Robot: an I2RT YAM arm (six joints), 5 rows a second.
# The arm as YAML. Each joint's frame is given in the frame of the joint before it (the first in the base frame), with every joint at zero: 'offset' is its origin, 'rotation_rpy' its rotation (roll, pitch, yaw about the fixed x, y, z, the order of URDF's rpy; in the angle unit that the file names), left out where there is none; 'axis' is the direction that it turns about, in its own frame. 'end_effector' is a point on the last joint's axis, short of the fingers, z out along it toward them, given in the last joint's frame.
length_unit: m
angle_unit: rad
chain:
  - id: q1
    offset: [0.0, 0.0, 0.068]
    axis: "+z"
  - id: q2
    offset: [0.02, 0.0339, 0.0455]
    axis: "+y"
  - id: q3
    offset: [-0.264, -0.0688, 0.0]
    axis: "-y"
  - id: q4
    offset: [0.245, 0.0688, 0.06]
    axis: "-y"
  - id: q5
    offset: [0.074, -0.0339, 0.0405]
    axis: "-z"
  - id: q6
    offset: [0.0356, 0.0, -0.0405]
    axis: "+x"
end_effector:
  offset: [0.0, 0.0, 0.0]
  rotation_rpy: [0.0, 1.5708, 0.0]
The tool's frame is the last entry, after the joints.
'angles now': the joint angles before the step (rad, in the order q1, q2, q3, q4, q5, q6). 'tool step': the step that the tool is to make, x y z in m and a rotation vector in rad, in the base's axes. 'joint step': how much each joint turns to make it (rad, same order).
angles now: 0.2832 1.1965 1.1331 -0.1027 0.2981 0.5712
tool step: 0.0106 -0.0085 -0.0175 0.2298 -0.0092 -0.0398
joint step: -0.0435 0.0211 -0.0594 0.0870 -0.0392 0.2248
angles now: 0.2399 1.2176 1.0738 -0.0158 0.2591 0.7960
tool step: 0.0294 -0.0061 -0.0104 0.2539 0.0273 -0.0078
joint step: -0.0506 0.1057 0.0431 0.0365 -0.0859 0.2486
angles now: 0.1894 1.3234 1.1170 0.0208 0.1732 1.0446
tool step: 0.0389 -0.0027 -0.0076 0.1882 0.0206 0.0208
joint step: -0.0376 0.1454 0.0936 0.0412 -0.0934 0.1758
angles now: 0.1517 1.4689 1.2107 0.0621 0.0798 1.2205
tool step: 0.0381 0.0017 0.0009 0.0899 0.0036 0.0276
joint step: -0.0159 0.1433 0.1401 0.0085 -0.0599 0.0796
